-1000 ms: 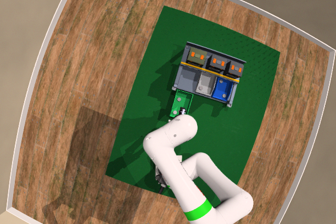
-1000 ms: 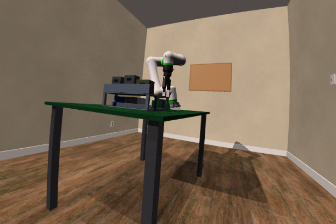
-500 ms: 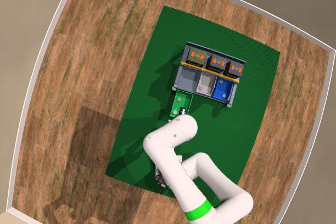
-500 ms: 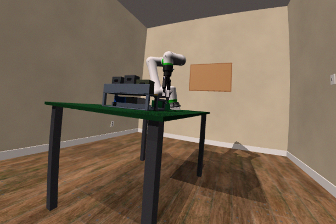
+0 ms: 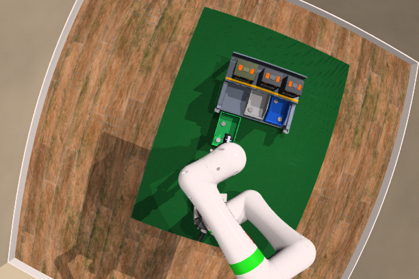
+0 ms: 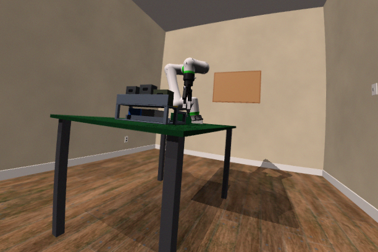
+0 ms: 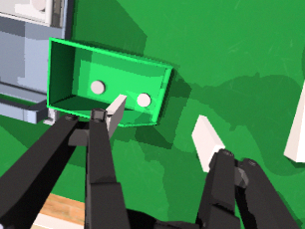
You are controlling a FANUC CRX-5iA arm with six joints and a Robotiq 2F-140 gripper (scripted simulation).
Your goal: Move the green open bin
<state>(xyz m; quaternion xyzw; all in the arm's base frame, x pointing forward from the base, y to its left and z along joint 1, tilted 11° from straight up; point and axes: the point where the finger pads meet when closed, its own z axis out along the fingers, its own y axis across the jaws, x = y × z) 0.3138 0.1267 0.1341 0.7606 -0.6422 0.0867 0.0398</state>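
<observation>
The green open bin lies 11 cm below my hand, 8 cm ahead of it and 1 cm to the left of it. Round my hand: grey bin (29 cm ahead, 10 cm below, 7 cm to the right); then blue bin (30 cm ahead, 18 cm to the right, 10 cm below).
</observation>
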